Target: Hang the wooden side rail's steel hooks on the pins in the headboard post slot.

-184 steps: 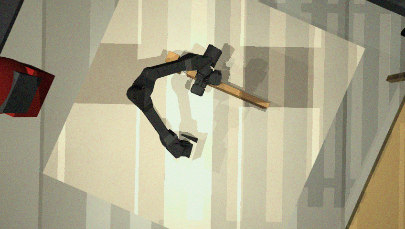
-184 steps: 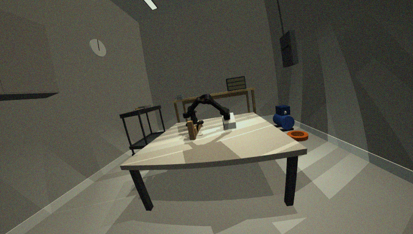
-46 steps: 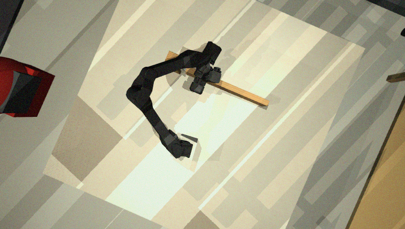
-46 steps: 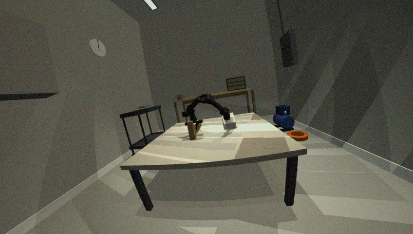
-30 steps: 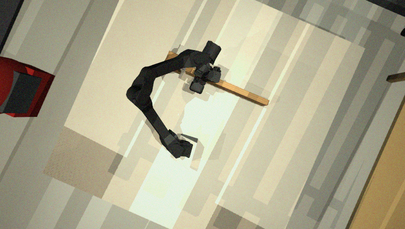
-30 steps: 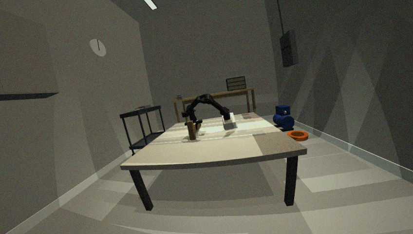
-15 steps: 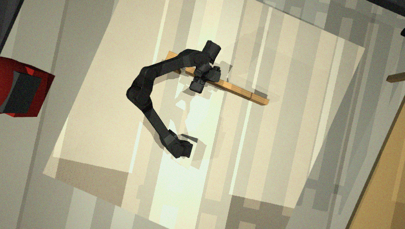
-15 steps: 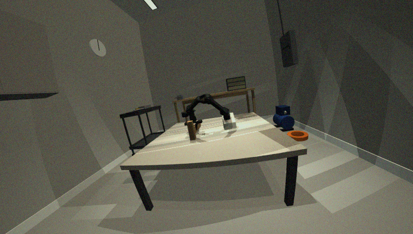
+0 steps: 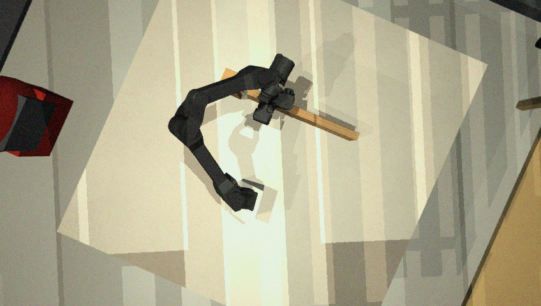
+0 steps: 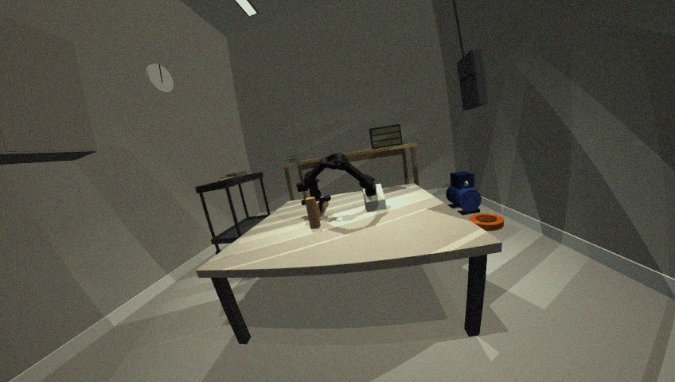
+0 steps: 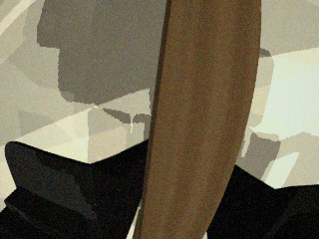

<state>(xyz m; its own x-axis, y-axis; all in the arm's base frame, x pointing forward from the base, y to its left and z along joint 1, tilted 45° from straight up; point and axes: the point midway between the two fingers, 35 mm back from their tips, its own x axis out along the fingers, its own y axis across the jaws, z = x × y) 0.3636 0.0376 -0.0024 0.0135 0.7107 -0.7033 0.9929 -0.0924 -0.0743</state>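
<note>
Right now my gripper tip is 2 cm short of the wooden headboard post, 14 cm to the right of it and 4 cm below it.
</note>
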